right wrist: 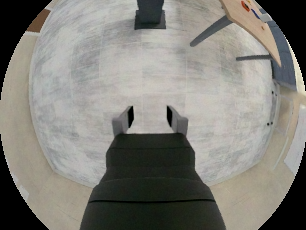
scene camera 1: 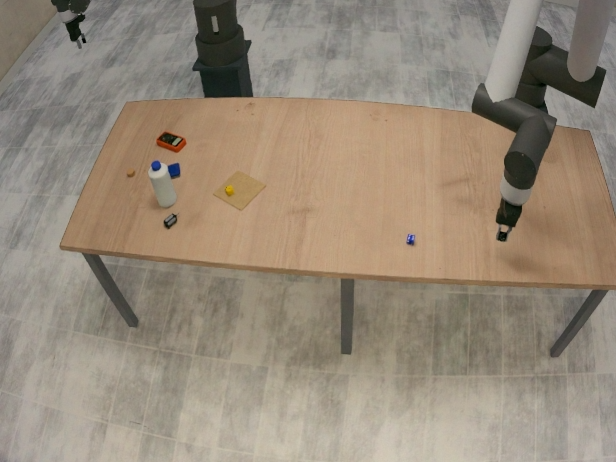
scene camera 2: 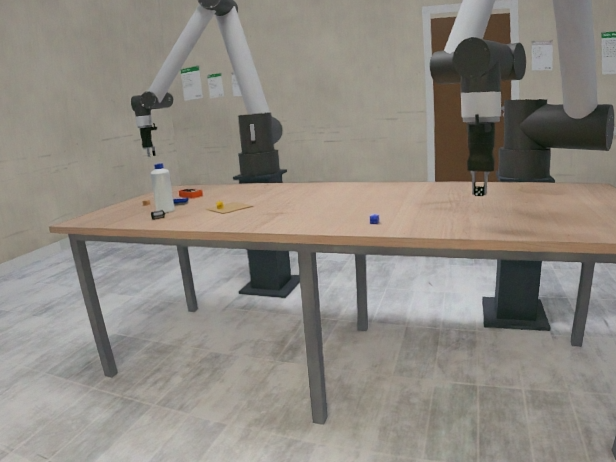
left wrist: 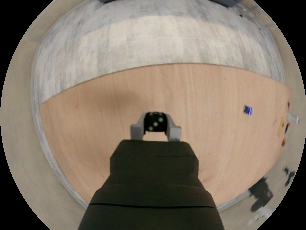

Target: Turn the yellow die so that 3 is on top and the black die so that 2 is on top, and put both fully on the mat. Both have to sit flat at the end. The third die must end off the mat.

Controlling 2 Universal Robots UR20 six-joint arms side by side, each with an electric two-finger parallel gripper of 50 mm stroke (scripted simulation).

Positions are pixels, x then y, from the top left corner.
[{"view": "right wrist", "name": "my right gripper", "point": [149, 112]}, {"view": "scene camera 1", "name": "tan mat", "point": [246, 188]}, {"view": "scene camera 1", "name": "white bottle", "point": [159, 175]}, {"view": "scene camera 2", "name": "my left gripper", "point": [479, 194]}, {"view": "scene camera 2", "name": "white bottle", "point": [160, 177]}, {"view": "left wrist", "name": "my left gripper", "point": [155, 119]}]
